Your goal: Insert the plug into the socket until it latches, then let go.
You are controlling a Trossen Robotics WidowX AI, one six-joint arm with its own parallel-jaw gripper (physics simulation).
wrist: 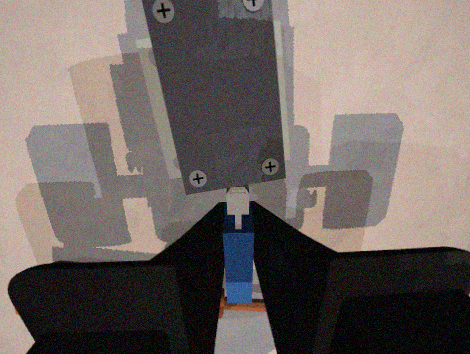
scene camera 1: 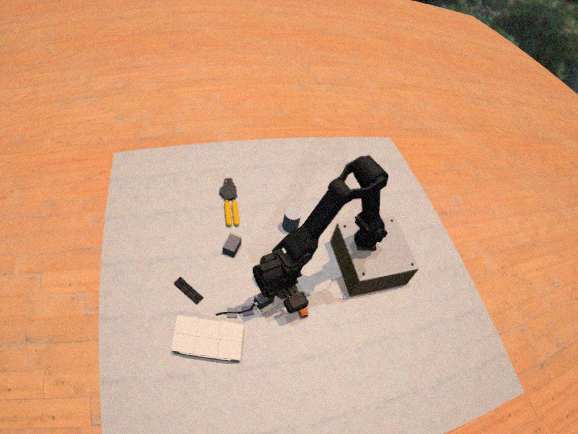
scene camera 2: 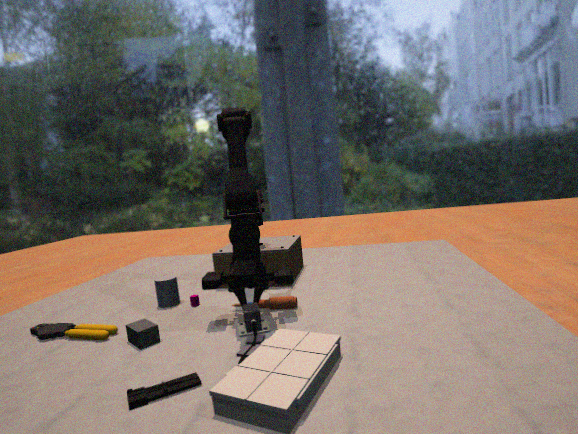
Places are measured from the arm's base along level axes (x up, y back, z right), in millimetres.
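Pixels of known places: gripper, fingertip midpoint: (wrist: 236, 209); arm's base at its link origin: (scene camera 1: 365, 242).
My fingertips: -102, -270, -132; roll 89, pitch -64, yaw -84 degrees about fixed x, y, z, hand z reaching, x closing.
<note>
For each thing: its middle in the pictures, then the offset to it from my fingertips, as dx, dy, dz.
- dark grey housing at the middle of its body: (wrist: 219, 91) (scene camera 2: 252, 318) (scene camera 1: 262, 300) +20, -48, -30
- blue plug at the middle of its body: (wrist: 238, 239) +18, +6, +2
- tiled box at the middle of its body: (scene camera 2: 283, 370) (scene camera 1: 207, 339) +15, -206, -160
- orange-handled screwdriver at the middle of its body: (scene camera 2: 263, 303) (scene camera 1: 296, 295) +11, +55, -6
- black bar at the middle of its body: (scene camera 2: 164, 387) (scene camera 1: 188, 290) +5, -272, +0
- dark cube at the middle of its body: (scene camera 2: 142, 333) (scene camera 1: 232, 245) +15, -141, +164
- grey cylinder at the middle of its body: (scene camera 2: 167, 291) (scene camera 1: 291, 219) +32, +55, +266
- magenta cylinder at the middle of its body: (scene camera 2: 194, 300) +10, +57, +185
The socket is a dark grey housing (scene camera 1: 262, 300) (scene camera 2: 252, 322) (wrist: 220, 100) with screws in its top, on a pale base. The blue plug (wrist: 238, 257) has a light grey latch tab at its front. My gripper (scene camera 2: 251, 302) (wrist: 236, 209) is shut on the plug, one black finger on each side. The plug is roughly in line with the socket's near end, with the socket turned slightly relative to it. The tab's front meets the socket's near edge in the wrist view; how deep the nose sits is hidden under the housing. In both scene views the arm and socket hide most of the plug.
A tiled box (scene camera 1: 208, 338) (scene camera 2: 272, 371) stands near the socket's cable end. An orange-handled screwdriver (scene camera 1: 303, 312) (scene camera 2: 280, 302) lies close to the gripper. Also around: black bar (scene camera 1: 188, 290) (scene camera 2: 164, 390), dark cube (scene camera 1: 232, 245) (scene camera 2: 143, 333), grey cylinder (scene camera 1: 291, 221) (scene camera 2: 167, 292), magenta cylinder (scene camera 2: 194, 300), yellow-handled pliers (scene camera 1: 228, 192) (scene camera 2: 90, 333).
</note>
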